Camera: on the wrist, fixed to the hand. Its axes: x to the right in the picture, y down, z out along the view.
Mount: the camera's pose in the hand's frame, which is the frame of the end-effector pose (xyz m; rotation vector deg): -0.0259 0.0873 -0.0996 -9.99 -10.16 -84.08
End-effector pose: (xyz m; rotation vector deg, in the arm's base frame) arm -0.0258 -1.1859 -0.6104 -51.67 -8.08 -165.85
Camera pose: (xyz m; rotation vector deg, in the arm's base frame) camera -0.0492 -1.2824 -0.7018 35.29 21.18 94.15
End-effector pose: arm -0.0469 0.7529 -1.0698 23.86 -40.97 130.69
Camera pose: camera -0.0992 0.7463 -1.1940 41.96 -23.51 45.99
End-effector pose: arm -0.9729 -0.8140 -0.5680 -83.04 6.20 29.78
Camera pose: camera -1.0071 -0.9140 -0.6519 -72.29 -62.55 -32.61
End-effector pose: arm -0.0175 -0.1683 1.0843 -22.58 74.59 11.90
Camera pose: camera -0.1452 -0.1260 1.0737 -76.12 32.40 -49.54
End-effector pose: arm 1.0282 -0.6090 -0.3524 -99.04 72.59 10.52
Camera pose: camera 0.9078 -0.6675 -0.3353 -131.03 -19.74 -23.93
